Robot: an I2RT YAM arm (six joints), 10 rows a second.
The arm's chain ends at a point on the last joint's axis. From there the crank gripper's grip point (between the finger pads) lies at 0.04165 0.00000 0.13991 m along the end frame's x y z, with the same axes.
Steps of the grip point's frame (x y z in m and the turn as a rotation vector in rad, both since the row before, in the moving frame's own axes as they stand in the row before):
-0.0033 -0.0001 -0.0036 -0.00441 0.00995 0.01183
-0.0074 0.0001 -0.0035 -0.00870 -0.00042 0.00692
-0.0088 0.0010 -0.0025 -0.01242 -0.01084 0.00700
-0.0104 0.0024 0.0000 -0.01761 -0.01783 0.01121
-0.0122 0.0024 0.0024 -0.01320 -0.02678 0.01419
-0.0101 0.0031 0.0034 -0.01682 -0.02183 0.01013
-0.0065 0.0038 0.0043 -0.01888 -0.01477 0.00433
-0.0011 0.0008 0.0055 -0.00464 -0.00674 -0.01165
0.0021 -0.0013 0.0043 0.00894 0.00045 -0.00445
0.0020 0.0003 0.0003 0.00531 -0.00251 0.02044
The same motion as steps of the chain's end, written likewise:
-0.0047 -0.0012 -0.0032 -0.00441 0.00995 0.01183
-0.0073 -0.0014 -0.0035 -0.00870 -0.00042 0.00692
-0.0073 -0.0010 -0.0029 -0.01242 -0.01084 0.00700
-0.0079 -0.0005 -0.0007 -0.01761 -0.01783 0.01121
-0.0084 0.0000 0.0014 -0.01320 -0.02678 0.01419
-0.0070 0.0003 0.0025 -0.01682 -0.02183 0.01013
-0.0044 0.0010 0.0037 -0.01888 -0.01477 0.00433
-0.0002 0.0006 0.0052 -0.00464 -0.00674 -0.01165
0.0020 0.0001 0.0043 0.00894 0.00045 -0.00445
0.0024 0.0002 0.0002 0.00531 -0.00251 0.02044

